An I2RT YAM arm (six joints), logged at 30 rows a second.
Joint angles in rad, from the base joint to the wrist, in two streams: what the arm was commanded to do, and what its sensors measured. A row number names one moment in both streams.
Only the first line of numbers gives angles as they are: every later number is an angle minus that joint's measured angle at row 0.
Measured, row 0:
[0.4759, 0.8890, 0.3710, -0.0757, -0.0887, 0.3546]
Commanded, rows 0 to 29:
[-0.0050, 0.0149, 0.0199, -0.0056, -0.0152, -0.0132]
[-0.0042, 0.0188, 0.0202, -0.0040, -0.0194, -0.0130]
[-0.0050, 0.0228, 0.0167, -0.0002, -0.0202, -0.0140]
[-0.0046, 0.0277, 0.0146, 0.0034, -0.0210, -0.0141]
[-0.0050, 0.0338, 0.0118, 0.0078, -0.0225, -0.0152]
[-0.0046, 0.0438, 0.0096, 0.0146, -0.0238, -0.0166]
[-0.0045, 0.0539, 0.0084, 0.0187, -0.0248, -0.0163]
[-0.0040, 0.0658, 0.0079, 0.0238, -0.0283, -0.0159]
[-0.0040, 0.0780, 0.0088, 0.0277, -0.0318, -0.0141]
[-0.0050, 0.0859, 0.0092, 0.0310, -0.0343, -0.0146]
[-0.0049, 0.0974, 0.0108, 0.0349, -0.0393, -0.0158]
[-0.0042, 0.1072, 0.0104, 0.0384, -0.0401, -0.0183]
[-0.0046, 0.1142, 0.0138, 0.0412, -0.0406, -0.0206]
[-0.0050, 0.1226, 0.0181, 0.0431, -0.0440, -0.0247]
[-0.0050, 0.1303, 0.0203, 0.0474, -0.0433, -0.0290]
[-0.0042, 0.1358, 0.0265, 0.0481, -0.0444, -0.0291]
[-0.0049, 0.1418, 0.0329, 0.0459, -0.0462, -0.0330]
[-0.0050, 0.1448, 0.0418, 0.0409, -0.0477, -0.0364]
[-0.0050, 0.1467, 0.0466, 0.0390, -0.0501, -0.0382]
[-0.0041, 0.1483, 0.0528, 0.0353, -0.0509, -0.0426]
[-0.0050, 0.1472, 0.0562, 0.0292, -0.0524, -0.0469]
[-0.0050, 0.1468, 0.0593, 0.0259, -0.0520, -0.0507]
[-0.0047, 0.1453, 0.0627, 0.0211, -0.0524, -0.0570]
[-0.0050, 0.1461, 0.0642, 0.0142, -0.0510, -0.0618]
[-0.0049, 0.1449, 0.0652, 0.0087, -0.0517, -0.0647]
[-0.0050, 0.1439, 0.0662, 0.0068, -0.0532, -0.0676]
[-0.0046, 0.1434, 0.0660, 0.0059, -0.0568, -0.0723]
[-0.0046, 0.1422, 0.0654, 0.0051, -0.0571, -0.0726]
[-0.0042, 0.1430, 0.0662, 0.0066, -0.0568, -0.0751]
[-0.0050, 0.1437, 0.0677, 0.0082, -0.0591, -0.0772]
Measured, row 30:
[0.0000, 0.1450, 0.0431, 0.0225, -0.0446, -0.0542]
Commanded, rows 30 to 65:
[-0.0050, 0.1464, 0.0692, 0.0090, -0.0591, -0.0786]
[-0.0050, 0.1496, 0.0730, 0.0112, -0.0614, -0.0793]
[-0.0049, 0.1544, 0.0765, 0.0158, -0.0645, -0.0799]
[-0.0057, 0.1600, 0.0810, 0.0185, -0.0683, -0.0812]
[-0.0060, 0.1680, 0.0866, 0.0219, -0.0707, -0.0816]
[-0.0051, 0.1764, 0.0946, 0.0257, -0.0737, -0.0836]
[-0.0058, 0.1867, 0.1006, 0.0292, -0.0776, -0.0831]
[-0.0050, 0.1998, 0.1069, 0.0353, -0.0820, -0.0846]
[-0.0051, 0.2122, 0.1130, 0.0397, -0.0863, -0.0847]
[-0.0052, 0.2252, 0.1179, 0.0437, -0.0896, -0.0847]
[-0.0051, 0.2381, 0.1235, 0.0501, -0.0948, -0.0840]
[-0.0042, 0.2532, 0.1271, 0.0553, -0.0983, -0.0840]
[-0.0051, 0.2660, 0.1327, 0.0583, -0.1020, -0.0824]
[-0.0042, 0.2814, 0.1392, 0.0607, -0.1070, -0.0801]
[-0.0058, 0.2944, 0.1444, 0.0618, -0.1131, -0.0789]
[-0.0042, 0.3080, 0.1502, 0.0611, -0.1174, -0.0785]
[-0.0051, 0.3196, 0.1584, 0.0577, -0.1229, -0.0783]
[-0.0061, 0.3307, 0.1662, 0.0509, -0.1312, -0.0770]
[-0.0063, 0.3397, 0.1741, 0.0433, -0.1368, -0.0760]
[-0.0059, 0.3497, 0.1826, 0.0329, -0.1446, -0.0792]
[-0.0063, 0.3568, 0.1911, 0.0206, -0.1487, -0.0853]
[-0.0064, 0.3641, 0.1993, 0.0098, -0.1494, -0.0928]
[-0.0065, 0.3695, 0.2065, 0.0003, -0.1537, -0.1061]
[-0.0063, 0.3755, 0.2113, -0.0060, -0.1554, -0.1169]
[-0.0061, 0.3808, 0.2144, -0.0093, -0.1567, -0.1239]
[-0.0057, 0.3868, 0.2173, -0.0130, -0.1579, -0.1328]
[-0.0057, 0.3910, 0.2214, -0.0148, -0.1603, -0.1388]
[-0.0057, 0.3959, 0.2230, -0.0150, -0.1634, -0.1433]
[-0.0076, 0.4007, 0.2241, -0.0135, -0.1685, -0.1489]
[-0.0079, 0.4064, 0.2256, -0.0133, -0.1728, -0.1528]
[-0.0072, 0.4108, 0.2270, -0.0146, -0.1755, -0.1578]
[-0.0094, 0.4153, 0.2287, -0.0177, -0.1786, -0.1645]
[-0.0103, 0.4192, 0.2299, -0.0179, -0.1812, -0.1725]
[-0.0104, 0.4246, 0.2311, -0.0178, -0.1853, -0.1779]
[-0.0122, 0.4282, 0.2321, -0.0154, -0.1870, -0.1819]
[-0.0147, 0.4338, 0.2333, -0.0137, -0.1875, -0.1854]
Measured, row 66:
[-0.0069, 0.4189, 0.2079, 0.0065, -0.1644, -0.1518]
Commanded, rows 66 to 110:
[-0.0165, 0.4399, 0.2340, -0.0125, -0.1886, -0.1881]
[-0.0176, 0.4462, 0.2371, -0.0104, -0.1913, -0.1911]
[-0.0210, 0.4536, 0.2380, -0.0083, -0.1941, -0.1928]
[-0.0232, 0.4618, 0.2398, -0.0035, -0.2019, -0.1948]
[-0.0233, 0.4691, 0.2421, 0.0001, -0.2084, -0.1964]
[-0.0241, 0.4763, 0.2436, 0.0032, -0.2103, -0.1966]
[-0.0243, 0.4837, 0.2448, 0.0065, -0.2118, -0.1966]
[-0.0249, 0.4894, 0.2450, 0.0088, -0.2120, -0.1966]
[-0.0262, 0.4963, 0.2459, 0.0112, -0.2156, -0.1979]
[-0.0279, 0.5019, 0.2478, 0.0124, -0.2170, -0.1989]
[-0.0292, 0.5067, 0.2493, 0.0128, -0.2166, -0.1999]
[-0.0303, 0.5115, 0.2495, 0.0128, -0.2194, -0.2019]
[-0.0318, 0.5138, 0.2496, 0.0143, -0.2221, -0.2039]
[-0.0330, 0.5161, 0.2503, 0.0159, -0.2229, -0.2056]
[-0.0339, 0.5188, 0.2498, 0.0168, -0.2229, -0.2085]
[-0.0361, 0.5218, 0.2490, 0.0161, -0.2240, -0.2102]
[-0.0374, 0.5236, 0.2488, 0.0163, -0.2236, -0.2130]
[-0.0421, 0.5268, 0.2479, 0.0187, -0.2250, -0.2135]
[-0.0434, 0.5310, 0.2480, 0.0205, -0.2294, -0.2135]
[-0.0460, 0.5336, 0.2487, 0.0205, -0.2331, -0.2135]
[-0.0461, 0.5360, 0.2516, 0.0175, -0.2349, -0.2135]
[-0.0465, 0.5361, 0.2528, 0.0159, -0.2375, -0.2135]
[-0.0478, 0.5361, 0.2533, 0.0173, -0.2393, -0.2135]
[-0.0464, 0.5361, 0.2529, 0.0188, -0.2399, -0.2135]
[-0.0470, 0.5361, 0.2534, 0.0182, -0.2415, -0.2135]
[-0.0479, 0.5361, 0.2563, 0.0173, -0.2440, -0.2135]
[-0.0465, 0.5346, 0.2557, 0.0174, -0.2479, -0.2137]
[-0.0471, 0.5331, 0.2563, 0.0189, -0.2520, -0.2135]
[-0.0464, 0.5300, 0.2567, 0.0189, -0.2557, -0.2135]
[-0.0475, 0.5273, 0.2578, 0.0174, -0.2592, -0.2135]
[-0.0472, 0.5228, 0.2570, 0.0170, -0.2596, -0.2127]
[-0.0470, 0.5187, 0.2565, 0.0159, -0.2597, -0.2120]
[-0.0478, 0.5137, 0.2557, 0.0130, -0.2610, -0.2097]
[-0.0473, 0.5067, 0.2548, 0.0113, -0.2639, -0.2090]
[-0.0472, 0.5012, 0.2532, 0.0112, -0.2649, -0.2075]
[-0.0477, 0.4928, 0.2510, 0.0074, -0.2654, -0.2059]
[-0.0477, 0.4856, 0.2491, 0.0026, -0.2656, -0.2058]
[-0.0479, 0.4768, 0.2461, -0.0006, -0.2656, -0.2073]
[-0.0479, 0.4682, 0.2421, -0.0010, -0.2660, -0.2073]
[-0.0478, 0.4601, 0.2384, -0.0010, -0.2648, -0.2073]
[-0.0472, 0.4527, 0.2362, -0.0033, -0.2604, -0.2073]
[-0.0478, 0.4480, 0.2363, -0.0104, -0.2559, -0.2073]
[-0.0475, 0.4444, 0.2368, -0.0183, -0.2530, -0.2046]
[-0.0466, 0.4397, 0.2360, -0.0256, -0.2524, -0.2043]
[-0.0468, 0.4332, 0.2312, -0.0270, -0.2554, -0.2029]
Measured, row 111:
[-0.0431, 0.4525, 0.2338, 0.0065, -0.2495, -0.2022]
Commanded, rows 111 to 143:
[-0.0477, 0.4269, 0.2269, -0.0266, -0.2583, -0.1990]
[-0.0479, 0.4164, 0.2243, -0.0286, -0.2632, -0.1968]
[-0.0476, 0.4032, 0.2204, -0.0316, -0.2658, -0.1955]
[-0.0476, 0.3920, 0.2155, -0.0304, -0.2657, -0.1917]
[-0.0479, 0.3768, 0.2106, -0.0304, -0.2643, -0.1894]
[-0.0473, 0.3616, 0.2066, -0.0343, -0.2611, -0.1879]
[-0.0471, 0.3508, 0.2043, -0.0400, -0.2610, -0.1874]
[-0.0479, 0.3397, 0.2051, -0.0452, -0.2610, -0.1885]
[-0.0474, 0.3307, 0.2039, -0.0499, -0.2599, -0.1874]
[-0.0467, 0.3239, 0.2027, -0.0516, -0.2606, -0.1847]
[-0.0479, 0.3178, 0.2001, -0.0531, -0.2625, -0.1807]
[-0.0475, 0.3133, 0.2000, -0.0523, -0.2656, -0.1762]
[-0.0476, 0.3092, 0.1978, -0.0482, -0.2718, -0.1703]
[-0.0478, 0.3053, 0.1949, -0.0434, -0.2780, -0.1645]
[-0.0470, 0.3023, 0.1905, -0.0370, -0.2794, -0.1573]
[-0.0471, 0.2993, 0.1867, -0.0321, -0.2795, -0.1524]
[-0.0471, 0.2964, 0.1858, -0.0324, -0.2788, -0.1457]
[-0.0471, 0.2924, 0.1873, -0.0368, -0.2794, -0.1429]
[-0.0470, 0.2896, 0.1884, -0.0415, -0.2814, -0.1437]
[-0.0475, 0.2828, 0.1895, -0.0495, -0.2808, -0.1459]
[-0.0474, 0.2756, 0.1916, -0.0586, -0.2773, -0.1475]
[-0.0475, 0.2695, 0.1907, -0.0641, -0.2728, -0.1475]
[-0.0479, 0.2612, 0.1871, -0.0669, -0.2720, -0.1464]
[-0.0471, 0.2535, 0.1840, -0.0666, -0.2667, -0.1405]
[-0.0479, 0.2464, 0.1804, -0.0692, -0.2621, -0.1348]
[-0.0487, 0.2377, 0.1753, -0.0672, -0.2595, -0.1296]
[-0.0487, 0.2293, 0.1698, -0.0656, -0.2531, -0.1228]
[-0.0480, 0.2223, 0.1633, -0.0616, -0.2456, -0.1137]
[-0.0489, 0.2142, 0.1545, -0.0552, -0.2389, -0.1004]
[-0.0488, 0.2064, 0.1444, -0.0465, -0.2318, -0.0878]
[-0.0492, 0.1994, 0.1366, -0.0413, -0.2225, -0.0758]
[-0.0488, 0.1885, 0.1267, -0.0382, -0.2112, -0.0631]
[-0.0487, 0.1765, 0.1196, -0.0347, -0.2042, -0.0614]
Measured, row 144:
[-0.0431, 0.2034, 0.1461, -0.0386, -0.2399, -0.1000]
